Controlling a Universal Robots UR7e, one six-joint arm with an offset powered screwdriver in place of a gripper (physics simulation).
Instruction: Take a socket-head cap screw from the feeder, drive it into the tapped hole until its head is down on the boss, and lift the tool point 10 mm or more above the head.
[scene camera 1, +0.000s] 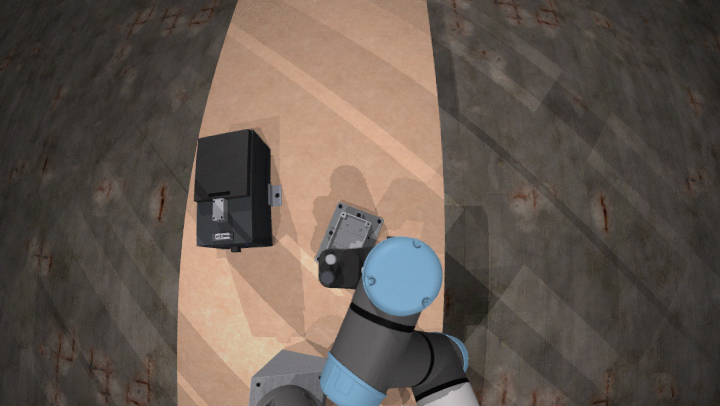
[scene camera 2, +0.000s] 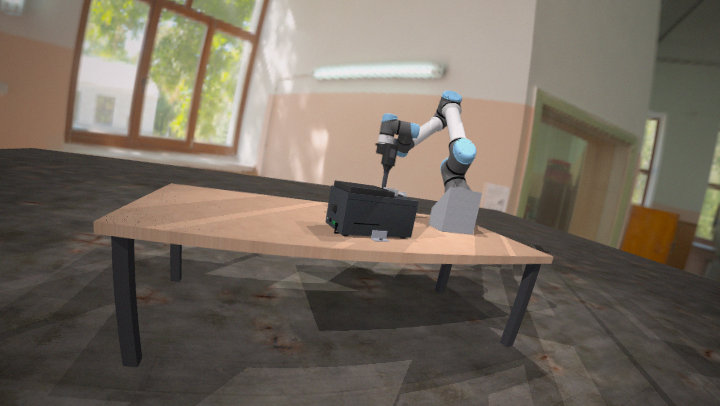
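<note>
The screwdriver (scene camera 1: 340, 268) (scene camera 2: 385, 176) points down over the near left end of the grey housing (scene camera 1: 350, 209) in scene camera 1. The tool body covers that end, so the tool point, the hole below it and any screw there are hidden. In scene camera 2 the thin lower shaft runs down behind the feeder, whose body hides the tip and the housing. The black feeder (scene camera 1: 222, 166) (scene camera 2: 378, 214) stands left of the housing in scene camera 1, apart from the tool. Its small silver outlet plate (scene camera 1: 218, 209) is uncovered; no screw can be made out on it.
The wooden table (scene camera 1: 322, 75) (scene camera 2: 242, 206) carries everything. A small metal bracket (scene camera 1: 275, 195) sits beside the feeder. The arm's wrist (scene camera 1: 402, 276) (scene camera 2: 388, 118) is right of the tool in scene camera 1. The grey robot pedestal (scene camera 1: 287, 368) (scene camera 2: 461, 211) stands at the near end.
</note>
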